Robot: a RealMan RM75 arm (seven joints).
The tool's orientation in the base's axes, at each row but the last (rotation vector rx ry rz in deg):
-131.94, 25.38, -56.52
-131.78, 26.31, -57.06
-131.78, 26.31, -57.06
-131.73, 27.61, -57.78
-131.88, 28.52, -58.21
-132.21, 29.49, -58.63
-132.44, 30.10, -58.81
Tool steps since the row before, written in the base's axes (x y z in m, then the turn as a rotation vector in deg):
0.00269, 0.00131, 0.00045, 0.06, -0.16, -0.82
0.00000, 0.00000, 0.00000, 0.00, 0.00, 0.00
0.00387, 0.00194, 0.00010, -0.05, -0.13, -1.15
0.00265, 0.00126, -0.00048, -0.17, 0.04, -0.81
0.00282, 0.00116, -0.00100, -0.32, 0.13, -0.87
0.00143, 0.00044, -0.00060, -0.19, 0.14, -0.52
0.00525, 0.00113, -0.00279, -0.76, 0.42, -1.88
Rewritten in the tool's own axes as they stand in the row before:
0.00138, -0.00148, 0.00225, -0.32, 0.64, 0.44
0.00000, 0.00000, 0.00000, 0.00, 0.00, 0.00
0.00161, -0.00186, 0.00356, -0.59, 0.83, 0.55
0.00079, -0.00091, 0.00272, -0.57, 0.50, 0.33
0.00064, -0.00055, 0.00309, -0.75, 0.48, 0.28
0.00034, -0.00013, 0.00157, -0.48, 0.24, 0.19
0.00117, 0.00021, 0.00593, -1.74, 0.94, 0.60

